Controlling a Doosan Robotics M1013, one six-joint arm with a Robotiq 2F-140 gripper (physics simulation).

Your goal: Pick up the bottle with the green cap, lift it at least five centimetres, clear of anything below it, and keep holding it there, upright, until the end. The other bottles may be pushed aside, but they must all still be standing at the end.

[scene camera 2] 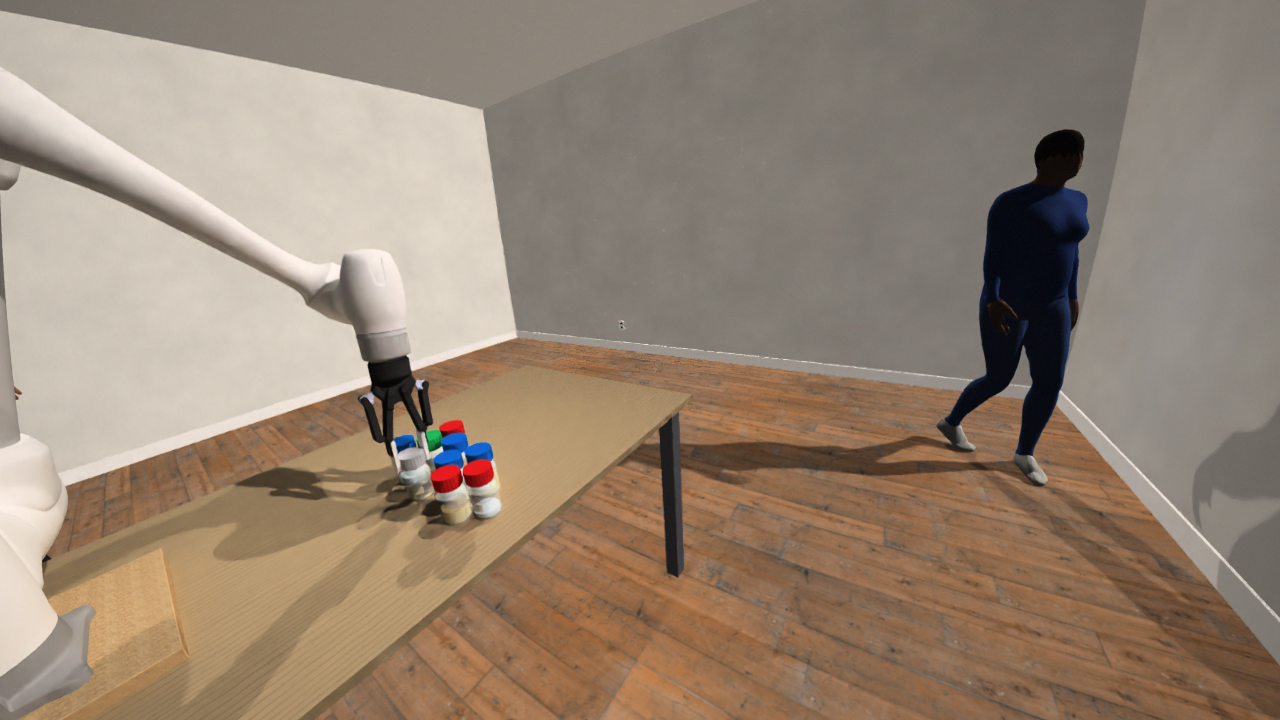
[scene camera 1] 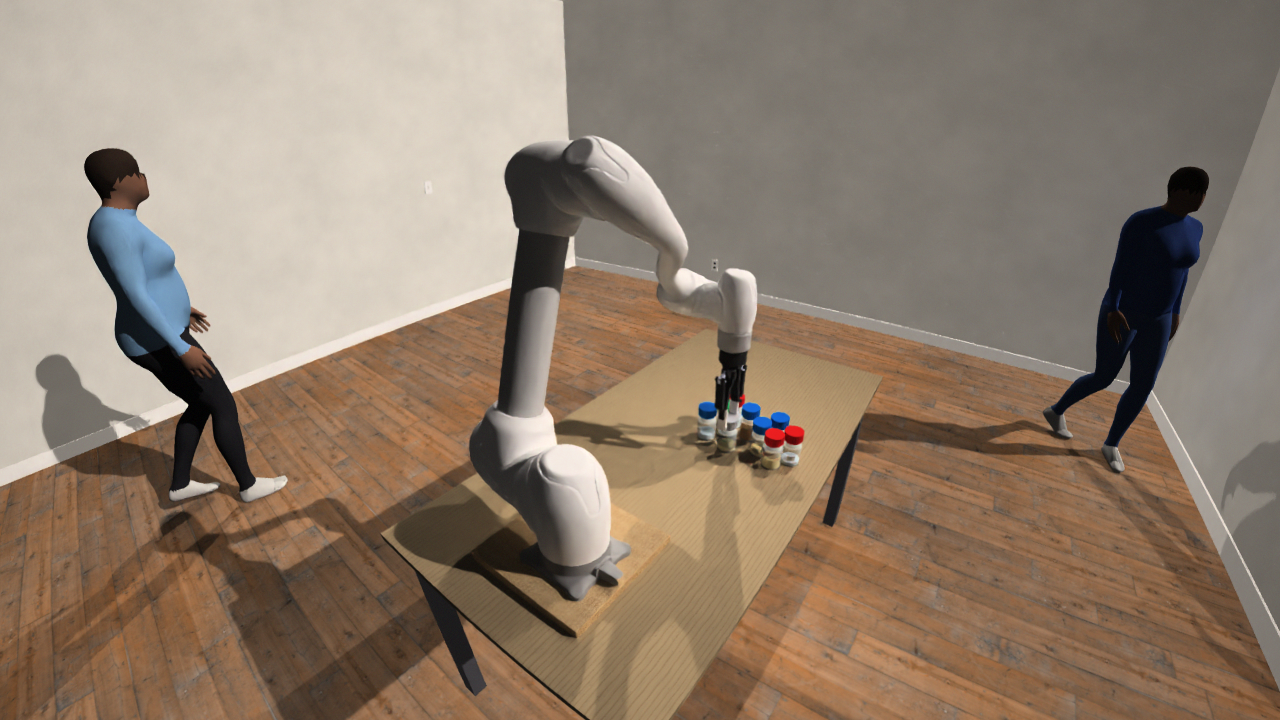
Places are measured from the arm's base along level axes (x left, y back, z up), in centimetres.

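Pixels of known places: gripper, fingertip midpoint: [scene camera 2: 412,463] [scene camera 1: 727,424]; arm's base at its link origin: [scene camera 1: 575,555].
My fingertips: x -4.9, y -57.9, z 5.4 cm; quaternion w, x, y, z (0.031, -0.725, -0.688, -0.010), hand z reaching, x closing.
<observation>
Ahead of a thing's pixels: the offset from my fingertips to its middle.
The bottle with the green cap {dx +3.7, dy -6.4, dz -2.7 cm} [scene camera 2: 434,439] stands on the table among the others. In the scene camera 2 view it is just behind and right of the right finger, which hides part of it; in the scene camera 1 view the fingers mostly hide it. My gripper [scene camera 1: 728,426] [scene camera 2: 409,462] points down with a finger on each side of the grey-capped bottle {dx -0.3, dy +0.0, dz -2.6 cm} [scene camera 1: 726,442] [scene camera 2: 413,463] and looks shut on it. That bottle is upright, in front of the green-capped one. Whether its base touches the table is hard to tell.
A blue-capped bottle {dx +7.6, dy -1.7, dz -2.7 cm} [scene camera 1: 707,420] [scene camera 2: 404,442] stands at the left. Several blue-capped and red-capped bottles stand close together at the right, with a front red-capped bottle {dx -14.6, dy -0.2, dz -2.7 cm} [scene camera 1: 774,438] [scene camera 2: 446,479]. All look upright. A person in dark blue [scene camera 1: 1145,268] [scene camera 2: 1033,241] is beyond the table.
</observation>
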